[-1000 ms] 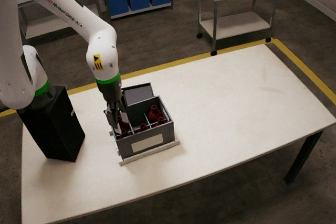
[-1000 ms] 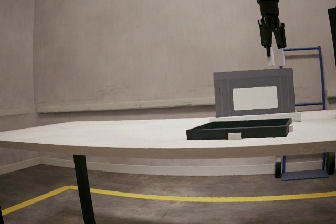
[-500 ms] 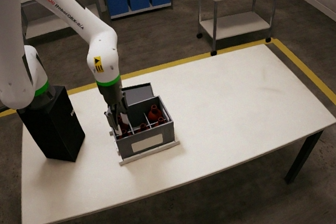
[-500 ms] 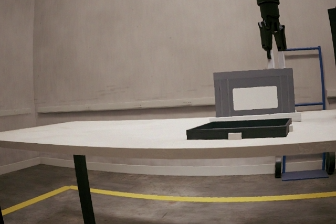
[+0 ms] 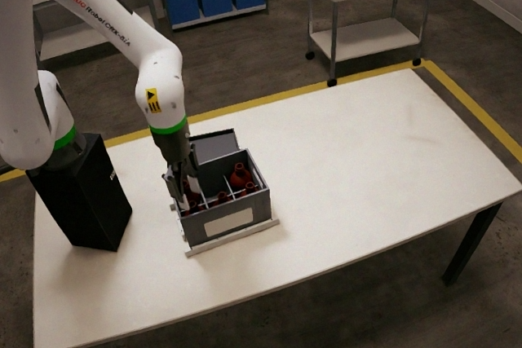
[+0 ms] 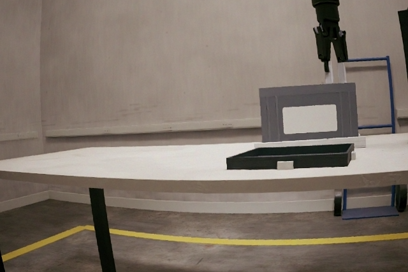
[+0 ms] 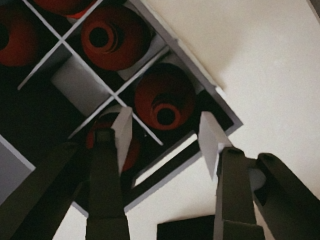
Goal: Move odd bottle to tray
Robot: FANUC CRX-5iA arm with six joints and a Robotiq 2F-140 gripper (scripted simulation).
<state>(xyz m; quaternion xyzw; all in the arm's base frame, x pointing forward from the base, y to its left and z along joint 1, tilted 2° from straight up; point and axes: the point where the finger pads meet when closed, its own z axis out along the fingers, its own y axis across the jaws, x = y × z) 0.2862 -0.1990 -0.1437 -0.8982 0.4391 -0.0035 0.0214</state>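
The bottle lies 130 mm below my hand, 90 mm to the left of it and 10 mm ahead of it. Round my hand: crate 130 mm below, 90 mm ahead, 30 mm to the left; then dark tray 310 mm to the left, 200 mm below, 160 mm ahead.
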